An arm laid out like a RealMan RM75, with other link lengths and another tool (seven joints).
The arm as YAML. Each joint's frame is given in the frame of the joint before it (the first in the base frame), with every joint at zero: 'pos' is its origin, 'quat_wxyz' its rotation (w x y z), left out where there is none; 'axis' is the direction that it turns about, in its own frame. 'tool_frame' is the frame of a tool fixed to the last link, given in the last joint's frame.
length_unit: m
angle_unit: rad
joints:
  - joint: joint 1
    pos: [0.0, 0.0, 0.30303]
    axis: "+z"
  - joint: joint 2
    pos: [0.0, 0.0, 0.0]
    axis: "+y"
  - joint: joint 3
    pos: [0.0, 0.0, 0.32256]
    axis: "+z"
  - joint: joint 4
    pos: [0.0, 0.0, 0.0]
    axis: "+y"
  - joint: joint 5
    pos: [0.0, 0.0, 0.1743]
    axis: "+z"
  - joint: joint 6
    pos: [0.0, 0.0, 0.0]
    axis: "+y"
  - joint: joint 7
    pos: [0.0, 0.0, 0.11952]
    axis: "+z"
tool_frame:
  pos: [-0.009, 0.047, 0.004]
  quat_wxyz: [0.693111, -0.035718, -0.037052, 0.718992]
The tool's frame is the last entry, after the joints.
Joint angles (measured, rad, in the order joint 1, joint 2, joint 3, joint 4, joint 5, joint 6, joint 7), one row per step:
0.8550 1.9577 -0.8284 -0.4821 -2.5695 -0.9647 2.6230
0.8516 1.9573 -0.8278 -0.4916 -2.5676 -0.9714 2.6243
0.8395 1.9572 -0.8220 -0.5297 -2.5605 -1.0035 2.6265
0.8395 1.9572 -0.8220 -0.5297 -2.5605 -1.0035 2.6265
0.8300 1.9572 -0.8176 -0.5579 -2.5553 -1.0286 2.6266
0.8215 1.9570 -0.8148 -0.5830 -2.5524 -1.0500 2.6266
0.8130 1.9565 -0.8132 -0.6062 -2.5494 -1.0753 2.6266
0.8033 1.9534 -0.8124 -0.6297 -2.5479 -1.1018 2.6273
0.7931 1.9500 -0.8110 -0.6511 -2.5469 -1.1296 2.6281
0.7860 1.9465 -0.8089 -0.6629 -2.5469 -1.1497 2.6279
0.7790 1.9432 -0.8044 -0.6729 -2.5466 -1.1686 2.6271
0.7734 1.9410 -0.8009 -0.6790 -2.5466 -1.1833 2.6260
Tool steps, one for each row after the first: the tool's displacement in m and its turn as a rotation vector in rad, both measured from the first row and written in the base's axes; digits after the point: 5 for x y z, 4 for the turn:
0.00001 -0.00015 0.00156 0.0022 0.0026 0.0005
-0.00098 -0.00132 0.00709 0.0057 0.0159 0.0047
-0.00098 -0.00132 0.00709 0.0057 0.0159 0.0047
-0.00151 -0.00271 0.01109 0.0064 0.0252 0.0085
-0.00170 -0.00407 0.01464 0.0066 0.0302 0.0127
-0.00176 -0.00618 0.01770 0.0014 0.0359 0.0155
-0.00081 -0.00843 0.02191 -0.0038 0.0382 0.0169
0.00067 -0.01121 0.02590 -0.0113 0.0410 0.0157
0.00231 -0.01342 0.02878 -0.0182 0.0430 0.0129
0.00412 -0.01563 0.03160 -0.0238 0.0468 0.0088
0.00574 -0.01766 0.03334 -0.0298 0.0501 0.0048

